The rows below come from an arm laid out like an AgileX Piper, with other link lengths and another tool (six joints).
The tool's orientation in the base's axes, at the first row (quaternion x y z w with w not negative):
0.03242, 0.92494, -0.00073, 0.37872
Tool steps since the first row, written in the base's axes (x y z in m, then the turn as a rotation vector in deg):
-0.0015, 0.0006, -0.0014, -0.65, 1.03, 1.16
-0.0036, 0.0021, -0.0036, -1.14, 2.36, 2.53
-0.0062, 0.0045, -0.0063, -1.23, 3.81, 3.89
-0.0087, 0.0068, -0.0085, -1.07, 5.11, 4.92
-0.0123, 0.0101, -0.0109, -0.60, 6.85, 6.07
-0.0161, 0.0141, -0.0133, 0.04, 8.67, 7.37
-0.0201, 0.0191, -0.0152, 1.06, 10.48, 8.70
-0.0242, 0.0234, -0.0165, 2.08, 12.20, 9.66
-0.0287, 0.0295, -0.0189, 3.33, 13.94, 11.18
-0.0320, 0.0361, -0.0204, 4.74, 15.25, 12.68
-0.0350, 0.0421, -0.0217, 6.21, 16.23, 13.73
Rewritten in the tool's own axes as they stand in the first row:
0.0021, 0.0005, -0.0001, -0.29, 1.02, -1.31
0.0052, 0.0018, 0.0000, -0.82, 2.34, -2.66
0.0091, 0.0040, 0.0000, -1.62, 3.82, -3.73
0.0125, 0.0061, -0.0002, -2.38, 5.15, -4.39
0.0170, 0.0091, -0.0011, -3.42, 6.94, -4.93
0.0216, 0.0128, -0.0022, -4.68, 8.83, -5.45
0.0261, 0.0175, -0.0037, -6.23, 10.72, -5.73
0.0302, 0.0215, -0.0058, -7.52, 12.52, -5.75
0.0354, 0.0273, -0.0074, -9.37, 14.37, -6.00
0.0392, 0.0336, -0.0088, -11.35, 15.80, -6.12
0.0426, 0.0394, -0.0101, -13.07, 16.89, -5.86

